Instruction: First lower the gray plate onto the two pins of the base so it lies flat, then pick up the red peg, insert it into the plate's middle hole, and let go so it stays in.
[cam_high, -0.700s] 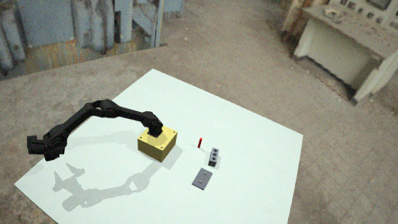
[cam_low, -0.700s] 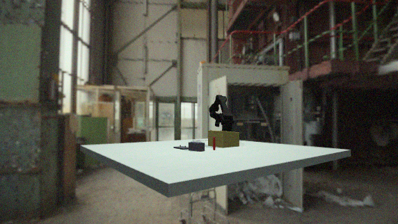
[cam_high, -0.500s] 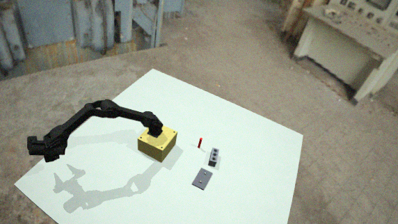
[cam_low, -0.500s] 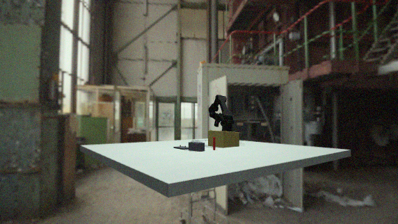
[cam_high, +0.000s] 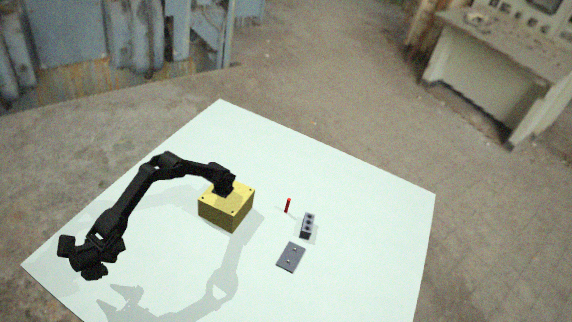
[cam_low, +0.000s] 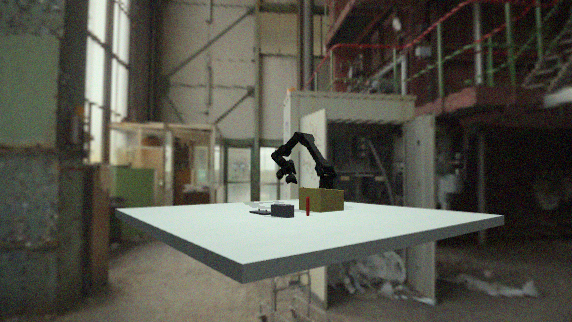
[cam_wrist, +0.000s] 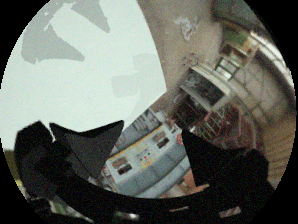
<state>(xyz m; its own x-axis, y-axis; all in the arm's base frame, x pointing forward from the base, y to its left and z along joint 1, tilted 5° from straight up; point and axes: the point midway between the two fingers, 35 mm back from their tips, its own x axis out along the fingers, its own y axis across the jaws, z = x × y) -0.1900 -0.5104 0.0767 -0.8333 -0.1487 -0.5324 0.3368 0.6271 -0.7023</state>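
The gray plate is 560 mm ahead of my gripper tip, 600 mm to the left of it and 110 mm below it. From my gripper tip the other things lie so: gray base (560 mm ahead, 460 mm to the left, 140 mm below); red peg (450 mm ahead, 640 mm to the left, 110 mm below).
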